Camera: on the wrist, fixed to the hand. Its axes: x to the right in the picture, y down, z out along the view.
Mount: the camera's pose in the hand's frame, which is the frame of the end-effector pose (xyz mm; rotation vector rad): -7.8 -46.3 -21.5 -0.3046 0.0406 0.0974
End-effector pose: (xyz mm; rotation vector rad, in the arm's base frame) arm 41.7 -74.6 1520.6 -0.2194 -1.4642 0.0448
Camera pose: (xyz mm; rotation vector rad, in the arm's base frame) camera 57.3 -123.8 1519.1 -0.5366 -1.4152 -0.1042
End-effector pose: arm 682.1 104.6 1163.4 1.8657 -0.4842 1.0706
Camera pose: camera 699.4 146.0 1137.9 1.5634 -0.6804 1.0329
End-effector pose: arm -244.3 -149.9 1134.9 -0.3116 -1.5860 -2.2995
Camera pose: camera -254.9 -153.8 1084.5 -0.4021 -1.1717 -2.4511
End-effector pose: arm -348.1 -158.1 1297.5 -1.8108 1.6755 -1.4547
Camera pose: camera -336.6 -129.1 1338.6 -1.8249 2.0695 -1.2594
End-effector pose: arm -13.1 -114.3 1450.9 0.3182 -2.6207 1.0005
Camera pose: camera 13.3 -132.8 1491.2 0.0972 -2.7200 0.6130
